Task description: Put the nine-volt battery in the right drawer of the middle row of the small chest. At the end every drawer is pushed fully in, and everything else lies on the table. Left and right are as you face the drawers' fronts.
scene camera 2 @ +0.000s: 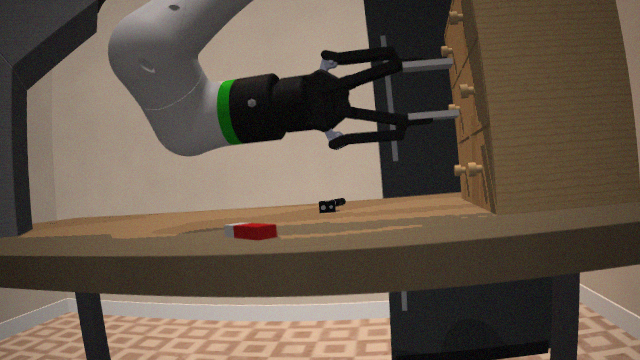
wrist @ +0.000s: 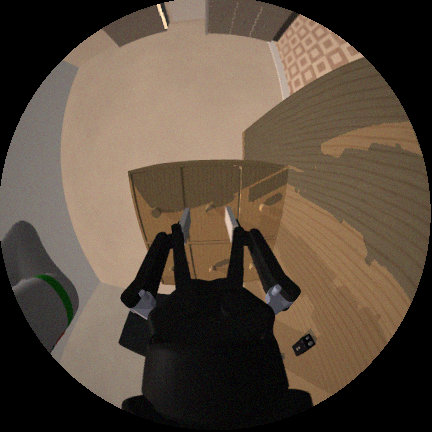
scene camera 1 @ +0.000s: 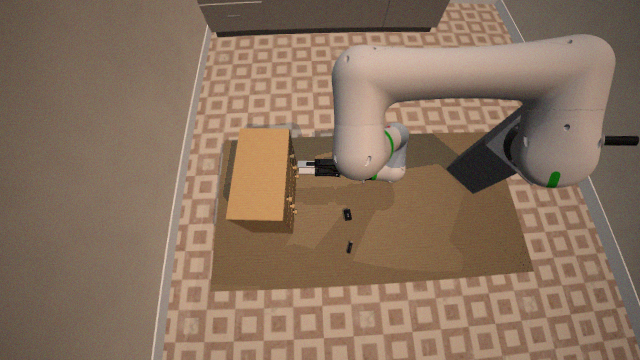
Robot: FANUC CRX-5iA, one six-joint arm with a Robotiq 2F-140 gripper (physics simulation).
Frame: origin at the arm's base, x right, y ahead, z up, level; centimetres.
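Seen in the pictures: gripper, between the fingertips: (scene camera 2: 454, 88) (wrist: 207, 213) (scene camera 1: 298, 167).
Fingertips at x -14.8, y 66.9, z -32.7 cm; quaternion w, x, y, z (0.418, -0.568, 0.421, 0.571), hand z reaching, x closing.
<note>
Pixels of each thing's top centre, then the offset from my fingertips to it. "spot": a spot on its surface instead.
- small wooden chest, centre of its top: (wrist: 155, 223) (scene camera 1: 259, 170) dz +15.2, dx -10.7, dy +8.6 cm
- knob, a spot on its surface: (scene camera 2: 466, 90) (wrist: 210, 204) spot: dz -0.6, dx +0.7, dy +1.6 cm
- nine-volt battery, centre of its top: (scene camera 2: 326, 201) (wrist: 298, 347) (scene camera 1: 347, 214) dz -14.1, dx -8.8, dy -24.8 cm
- red block with a white end, centre of its top: (scene camera 2: 248, 224) dz -14.6, dx +20.2, dy -18.7 cm
- small dark piece, centre of its top: (scene camera 2: 337, 198) (scene camera 1: 350, 247) dz -14.4, dx -22.0, dy -29.5 cm
The small wooden chest (scene camera 1: 257, 175) (scene camera 2: 555, 100) (wrist: 215, 175) stands at the table's end, with two columns of three drawers that look shut. My gripper (scene camera 1: 298, 167) (scene camera 2: 455, 89) (wrist: 207, 213) is level, partly open and empty, and points at the fronts. Its fingertips stand above and below the knob (scene camera 2: 466, 90) (wrist: 210, 206) of the middle row's right drawer, very close to the front; contact cannot be told. The nine-volt battery (scene camera 1: 347, 214) (scene camera 2: 327, 206) (wrist: 303, 345), a black block with two round contacts, lies on the table, well away from the gripper.
A red block with a white end (scene camera 2: 255, 231) lies on the table (scene camera 1: 400, 270) (scene camera 2: 175, 270) near its edge; the arm hides it in scene camera 1. A small dark piece (scene camera 1: 349, 247) (scene camera 2: 340, 201) lies beyond the battery. The robot's dark base (scene camera 1: 480, 167) is at the opposite end.
</note>
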